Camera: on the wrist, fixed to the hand. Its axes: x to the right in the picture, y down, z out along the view.
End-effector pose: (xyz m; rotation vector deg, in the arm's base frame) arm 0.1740 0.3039 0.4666 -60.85 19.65 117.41
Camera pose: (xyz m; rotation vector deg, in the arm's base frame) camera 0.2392 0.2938 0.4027 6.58 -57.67 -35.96
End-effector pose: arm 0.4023 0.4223 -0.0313 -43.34 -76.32 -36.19
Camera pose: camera 0.4282 0.3367 -0.0106 -77.49 70.13 83.02
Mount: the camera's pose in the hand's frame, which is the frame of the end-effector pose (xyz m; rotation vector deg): 0.0225 -0.0351 -0.0818 4.46 -39.27 -175.60
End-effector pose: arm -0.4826 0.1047 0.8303 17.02 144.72 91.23
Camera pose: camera -0.5259 0.0238 0.8334 -89.69 12.03 -14.19
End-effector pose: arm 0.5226 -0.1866 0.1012 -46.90 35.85 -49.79
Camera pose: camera 0.4577 -0.2487 0.0823 52.87 82.86 103.44
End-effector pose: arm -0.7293 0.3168 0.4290 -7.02 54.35 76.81
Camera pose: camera -0.7424 0.2768 0.3474 -34.15 -24.05 -85.24
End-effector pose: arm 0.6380 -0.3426 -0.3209 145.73 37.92 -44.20
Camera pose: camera 0.6689 -0.2666 -0.2797 44.87 -131.28 62.63
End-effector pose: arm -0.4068 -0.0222 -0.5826 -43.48 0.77 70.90
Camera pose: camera -0.3375 -0.0505 -0.6358 18.35 -65.81 -88.26
